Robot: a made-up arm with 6 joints. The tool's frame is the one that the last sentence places.
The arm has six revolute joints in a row. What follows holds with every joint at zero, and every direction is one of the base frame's. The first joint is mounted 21.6 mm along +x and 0.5 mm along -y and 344.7 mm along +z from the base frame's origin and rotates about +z. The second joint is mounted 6.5 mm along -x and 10.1 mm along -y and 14.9 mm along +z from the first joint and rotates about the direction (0, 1, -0.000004). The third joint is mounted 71 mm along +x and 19.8 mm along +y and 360.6 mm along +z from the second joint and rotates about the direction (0, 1, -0.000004). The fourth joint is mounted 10.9 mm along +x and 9.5 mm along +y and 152.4 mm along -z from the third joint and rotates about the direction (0, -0.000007, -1). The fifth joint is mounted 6.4 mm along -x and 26.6 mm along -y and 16.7 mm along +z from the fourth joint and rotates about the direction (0, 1, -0.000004). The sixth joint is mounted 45 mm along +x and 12 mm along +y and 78 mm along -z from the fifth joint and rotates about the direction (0, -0.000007, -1). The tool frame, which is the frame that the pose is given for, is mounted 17.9 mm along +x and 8.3 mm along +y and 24.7 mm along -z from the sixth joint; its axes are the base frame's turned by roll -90, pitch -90 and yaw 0 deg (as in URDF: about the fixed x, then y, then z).
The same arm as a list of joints. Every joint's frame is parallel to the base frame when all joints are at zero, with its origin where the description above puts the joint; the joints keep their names.
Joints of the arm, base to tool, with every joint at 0 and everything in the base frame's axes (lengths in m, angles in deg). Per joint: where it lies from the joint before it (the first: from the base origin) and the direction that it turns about. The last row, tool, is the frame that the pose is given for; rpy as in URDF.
joint 1: axis +z xyz 0.0216 -0.0005 0.3447
joint 2: axis +y xyz -0.0065 -0.0101 0.0149
joint 3: axis +y xyz 0.071 0.0198 0.3606
joint 4: axis -z xyz 0.0109 0.0095 -0.1524
joint 5: axis +y xyz -0.0064 -0.0266 0.0167
joint 6: axis -z xyz 0.045 0.012 -0.078
tool: xyz 0.0179 0.0083 -0.0247 rpy -90 -90 0

